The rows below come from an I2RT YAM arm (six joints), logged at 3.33 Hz.
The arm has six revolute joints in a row. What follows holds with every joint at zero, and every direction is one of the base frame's. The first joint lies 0.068 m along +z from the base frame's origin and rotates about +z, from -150 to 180 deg. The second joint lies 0.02 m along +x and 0.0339 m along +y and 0.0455 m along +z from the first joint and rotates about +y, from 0 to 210 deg. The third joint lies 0.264 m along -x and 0.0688 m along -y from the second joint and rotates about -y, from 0 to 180 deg. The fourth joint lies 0.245 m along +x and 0.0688 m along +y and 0.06 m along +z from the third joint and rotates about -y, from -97 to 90 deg. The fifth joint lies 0.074 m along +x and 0.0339 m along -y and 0.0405 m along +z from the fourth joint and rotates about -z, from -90 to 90 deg. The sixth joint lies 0.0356 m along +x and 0.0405 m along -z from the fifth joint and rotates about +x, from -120 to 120 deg. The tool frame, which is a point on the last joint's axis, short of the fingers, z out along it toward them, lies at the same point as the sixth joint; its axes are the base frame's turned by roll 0, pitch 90 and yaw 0 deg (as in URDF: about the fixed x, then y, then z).
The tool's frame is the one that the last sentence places.
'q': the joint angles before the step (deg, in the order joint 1, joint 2, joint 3, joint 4, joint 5, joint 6). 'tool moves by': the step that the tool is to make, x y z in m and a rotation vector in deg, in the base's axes. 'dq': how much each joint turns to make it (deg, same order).
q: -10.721 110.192 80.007 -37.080 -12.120 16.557
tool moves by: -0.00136 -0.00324 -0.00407 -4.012 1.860 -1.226
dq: -0.109 0.416 -0.087 -0.677 4.394 -0.590
